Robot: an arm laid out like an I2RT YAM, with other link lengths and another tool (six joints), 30 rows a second.
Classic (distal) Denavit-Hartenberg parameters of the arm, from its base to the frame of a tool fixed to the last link. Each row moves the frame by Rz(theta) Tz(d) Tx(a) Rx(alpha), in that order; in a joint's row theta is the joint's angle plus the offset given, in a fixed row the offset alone. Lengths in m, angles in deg.
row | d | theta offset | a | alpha
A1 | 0.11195 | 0 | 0.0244 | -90
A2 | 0 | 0 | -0.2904 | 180
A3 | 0 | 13.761 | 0.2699 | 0
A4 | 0.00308 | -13.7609 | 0.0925 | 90
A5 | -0.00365 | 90 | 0 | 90
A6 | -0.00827 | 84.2 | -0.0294 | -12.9
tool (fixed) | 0.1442 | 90 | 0 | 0
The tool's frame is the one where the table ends.
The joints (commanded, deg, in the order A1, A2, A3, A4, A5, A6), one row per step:
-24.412, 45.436, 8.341, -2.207, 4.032, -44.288
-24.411, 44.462, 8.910, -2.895, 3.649, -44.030
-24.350, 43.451, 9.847, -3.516, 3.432, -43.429
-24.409, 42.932, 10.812, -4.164, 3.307, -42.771
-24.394, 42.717, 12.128, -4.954, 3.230, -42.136
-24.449, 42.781, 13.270, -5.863, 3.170, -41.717
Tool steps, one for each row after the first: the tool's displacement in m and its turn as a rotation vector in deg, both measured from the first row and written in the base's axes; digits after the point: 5 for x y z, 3 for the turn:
0.00166, 0.00027, 0.00613, 0.041, -0.976, 0.138
0.00483, -0.00026, 0.01559, 0.028, -2.470, 0.003
0.00737, -0.00131, 0.02337, 0.207, -3.515, -0.352
0.01060, -0.00244, 0.03223, 0.388, -4.453, -0.650
0.01259, -0.00343, 0.03817, 0.643, -4.783, -0.908

